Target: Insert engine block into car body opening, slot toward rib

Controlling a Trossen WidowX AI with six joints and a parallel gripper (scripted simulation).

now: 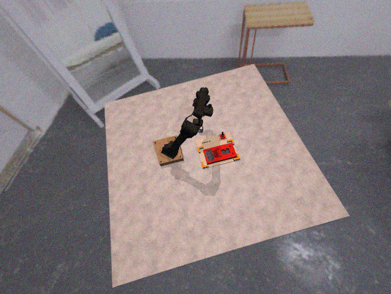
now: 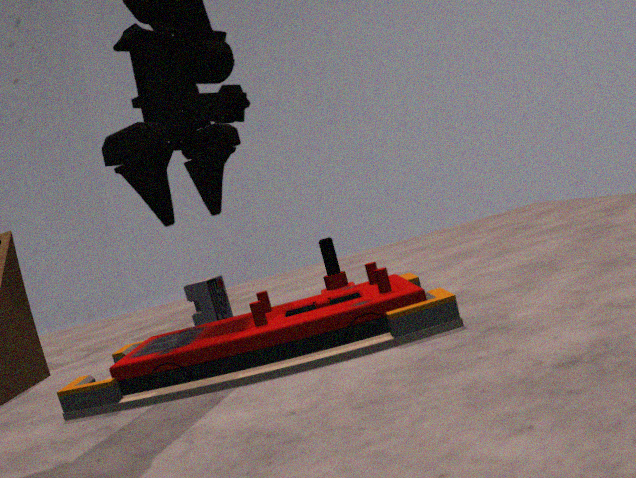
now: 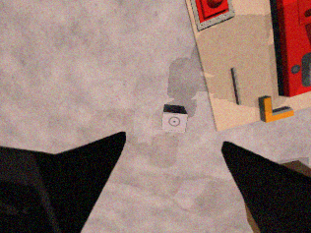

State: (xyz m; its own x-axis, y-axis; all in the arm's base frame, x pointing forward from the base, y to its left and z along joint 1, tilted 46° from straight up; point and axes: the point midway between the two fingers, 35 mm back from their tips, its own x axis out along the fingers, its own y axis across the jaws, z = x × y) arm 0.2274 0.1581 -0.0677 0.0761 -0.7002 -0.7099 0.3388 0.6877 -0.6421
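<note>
Now: gripper tip 1 cm past the grey engine block, 1 cm to the left of it and 9 cm above it.
</note>
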